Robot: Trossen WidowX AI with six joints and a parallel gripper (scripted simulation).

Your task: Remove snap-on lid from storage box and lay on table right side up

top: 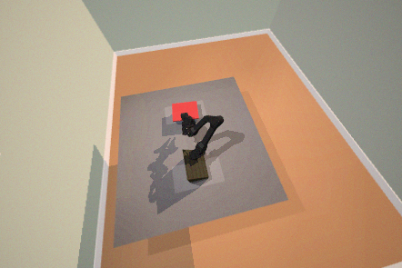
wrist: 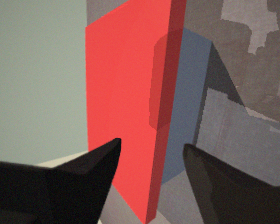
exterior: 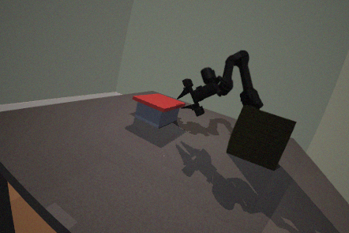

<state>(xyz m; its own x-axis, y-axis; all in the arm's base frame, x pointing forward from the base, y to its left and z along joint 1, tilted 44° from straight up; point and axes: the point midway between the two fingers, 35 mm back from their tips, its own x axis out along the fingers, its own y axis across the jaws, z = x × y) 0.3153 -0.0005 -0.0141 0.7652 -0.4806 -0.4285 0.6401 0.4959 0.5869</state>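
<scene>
Right now the red lid is 11 cm ahead of my gripper tip, 2 cm below it and 1 cm to the right of it. Round my gripper tip: blue storage box: 11 cm ahead, 7 cm below, 1 cm to the right.
</scene>
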